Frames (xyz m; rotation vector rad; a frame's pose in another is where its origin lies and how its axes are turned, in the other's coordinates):
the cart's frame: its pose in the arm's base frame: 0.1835 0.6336 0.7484 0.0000 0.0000 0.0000
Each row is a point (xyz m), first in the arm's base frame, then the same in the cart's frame.
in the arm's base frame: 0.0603 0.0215 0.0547
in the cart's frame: -0.1232 -0.6121 -0.6937
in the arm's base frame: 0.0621 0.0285 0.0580
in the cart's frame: -0.1214 -0.6051 -0.6904
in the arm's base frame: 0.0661 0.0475 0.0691
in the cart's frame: -0.1174 -0.5861 -0.6793
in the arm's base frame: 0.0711 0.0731 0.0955
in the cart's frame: -0.1124 -0.5605 -0.6529
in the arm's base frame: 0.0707 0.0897 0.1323
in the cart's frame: -0.1128 -0.5439 -0.6161
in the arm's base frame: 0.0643 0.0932 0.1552
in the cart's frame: -0.1192 -0.5404 -0.5932
